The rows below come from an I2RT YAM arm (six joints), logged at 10 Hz.
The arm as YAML. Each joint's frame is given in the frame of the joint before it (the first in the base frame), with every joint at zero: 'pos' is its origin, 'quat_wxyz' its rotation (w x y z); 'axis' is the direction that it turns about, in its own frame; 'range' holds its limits. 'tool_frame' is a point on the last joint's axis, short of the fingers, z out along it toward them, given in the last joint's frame.
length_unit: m
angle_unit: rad
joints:
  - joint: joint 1
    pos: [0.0, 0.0, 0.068]
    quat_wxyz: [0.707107, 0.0, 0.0, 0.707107]
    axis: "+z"
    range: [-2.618, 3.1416]
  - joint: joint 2
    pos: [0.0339, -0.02, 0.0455]
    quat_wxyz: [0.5, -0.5, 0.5, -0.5]
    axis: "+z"
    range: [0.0, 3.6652]
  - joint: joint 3
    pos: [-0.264, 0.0, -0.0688]
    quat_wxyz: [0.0, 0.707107, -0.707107, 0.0]
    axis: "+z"
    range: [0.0, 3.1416]
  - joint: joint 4
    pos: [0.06, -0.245, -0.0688]
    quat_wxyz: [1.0, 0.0, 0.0, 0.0]
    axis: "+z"
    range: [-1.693, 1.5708]
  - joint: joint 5
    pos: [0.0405, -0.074, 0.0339]
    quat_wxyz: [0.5, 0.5, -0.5, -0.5]
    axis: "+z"
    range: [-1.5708, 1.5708]
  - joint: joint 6
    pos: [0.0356, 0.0, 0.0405]
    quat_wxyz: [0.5, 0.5, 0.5, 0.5]
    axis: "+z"
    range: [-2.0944, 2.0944]
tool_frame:
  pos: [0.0, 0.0, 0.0]
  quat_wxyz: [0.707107, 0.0, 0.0, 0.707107]
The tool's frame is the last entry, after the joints.
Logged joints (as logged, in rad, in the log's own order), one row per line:
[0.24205 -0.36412 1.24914 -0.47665 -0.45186 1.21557]
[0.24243 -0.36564 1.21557 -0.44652 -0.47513 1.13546]
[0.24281 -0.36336 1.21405 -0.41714 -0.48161 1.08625]
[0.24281 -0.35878 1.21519 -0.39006 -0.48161 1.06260]
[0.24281 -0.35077 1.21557 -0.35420 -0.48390 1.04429]
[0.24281 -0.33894 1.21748 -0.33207 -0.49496 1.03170]
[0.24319 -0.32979 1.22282 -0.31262 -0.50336 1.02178]
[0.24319 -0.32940 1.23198 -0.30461 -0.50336 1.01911]
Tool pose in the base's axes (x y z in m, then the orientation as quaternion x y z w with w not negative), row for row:
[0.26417 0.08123 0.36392 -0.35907 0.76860 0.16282 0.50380]
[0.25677 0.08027 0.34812 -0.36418 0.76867 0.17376 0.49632]
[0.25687 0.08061 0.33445 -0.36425 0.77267 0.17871 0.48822]
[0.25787 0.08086 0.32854 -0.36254 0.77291 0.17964 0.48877]
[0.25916 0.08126 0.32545 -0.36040 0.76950 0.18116 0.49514]
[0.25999 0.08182 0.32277 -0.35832 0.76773 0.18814 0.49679]
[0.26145 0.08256 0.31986 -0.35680 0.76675 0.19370 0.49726]
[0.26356 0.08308 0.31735 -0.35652 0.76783 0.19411 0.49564]
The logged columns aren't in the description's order. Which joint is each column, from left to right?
Columns, left to right: joint 1, joint 6, joint 2, joint 4, joint 5, joint 3.
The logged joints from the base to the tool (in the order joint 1, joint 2, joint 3, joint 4, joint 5, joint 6), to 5 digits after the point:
[0.24205 1.24914 1.21557 -0.47665 -0.45186 -0.36412]
[0.24243 1.21557 1.13546 -0.44652 -0.47513 -0.36564]
[0.24281 1.21405 1.08625 -0.41714 -0.48161 -0.36336]
[0.24281 1.21519 1.06260 -0.39006 -0.48161 -0.35878]
[0.24281 1.21557 1.04429 -0.35420 -0.48390 -0.35077]
[0.24281 1.21748 1.03170 -0.33207 -0.49496 -0.33894]
[0.24319 1.22282 1.02178 -0.31262 -0.50336 -0.32979]
[0.24319 1.23198 1.01911 -0.30461 -0.50336 -0.32940]

